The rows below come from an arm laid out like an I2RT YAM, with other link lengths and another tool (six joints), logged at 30 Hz.
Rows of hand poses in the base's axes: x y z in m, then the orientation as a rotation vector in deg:
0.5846, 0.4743, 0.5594, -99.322, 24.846, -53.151
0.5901, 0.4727, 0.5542, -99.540, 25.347, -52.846
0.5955, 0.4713, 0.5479, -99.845, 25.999, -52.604
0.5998, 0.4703, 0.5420, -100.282, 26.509, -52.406
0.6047, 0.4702, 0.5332, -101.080, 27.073, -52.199
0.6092, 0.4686, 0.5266, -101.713, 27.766, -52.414
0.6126, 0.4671, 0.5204, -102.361, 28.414, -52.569
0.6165, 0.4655, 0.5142, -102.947, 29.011, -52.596
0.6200, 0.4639, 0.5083, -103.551, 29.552, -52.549
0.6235, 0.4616, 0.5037, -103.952, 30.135, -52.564
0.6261, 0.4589, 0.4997, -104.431, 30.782, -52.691
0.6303, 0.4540, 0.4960, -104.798, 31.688, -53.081
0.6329, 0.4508, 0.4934, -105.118, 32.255, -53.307
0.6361, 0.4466, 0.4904, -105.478, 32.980, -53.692
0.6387, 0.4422, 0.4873, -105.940, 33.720, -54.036
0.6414, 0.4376, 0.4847, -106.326, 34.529, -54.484
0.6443, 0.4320, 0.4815, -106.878, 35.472, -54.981
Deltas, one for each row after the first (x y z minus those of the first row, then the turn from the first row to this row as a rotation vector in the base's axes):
0.0055, -0.0016, -0.0052, 0.038, 0.501, -0.176
0.0109, -0.0030, -0.0115, 0.010, 1.075, -0.494
0.0152, -0.0040, -0.0174, -0.182, 1.613, -0.751
0.0201, -0.0041, -0.0262, -0.670, 2.334, -1.065
0.0246, -0.0057, -0.0328, -1.146, 2.809, -1.689
0.0280, -0.0072, -0.0390, -1.625, 3.301, -2.251
0.0319, -0.0088, -0.0452, -2.015, 3.812, -2.703
0.0354, -0.0104, -0.0511, -2.408, 4.345, -3.078
0.0389, -0.0127, -0.0557, -2.642, 4.777, -3.502
0.0415, -0.0154, -0.0597, -2.972, 5.209, -4.035
0.0457, -0.0203, -0.0634, -3.253, 5.570, -4.877
0.0483, -0.0235, -0.0660, -3.503, 5.843, -5.399
0.0515, -0.0277, -0.0690, -3.816, 6.118, -6.116
0.0541, -0.0321, -0.0721, -4.202, 6.464, -6.826
0.0568, -0.0367, -0.0747, -4.551, 6.754, -7.633
0.0597, -0.0423, -0.0779, -5.041, 7.147, -8.564

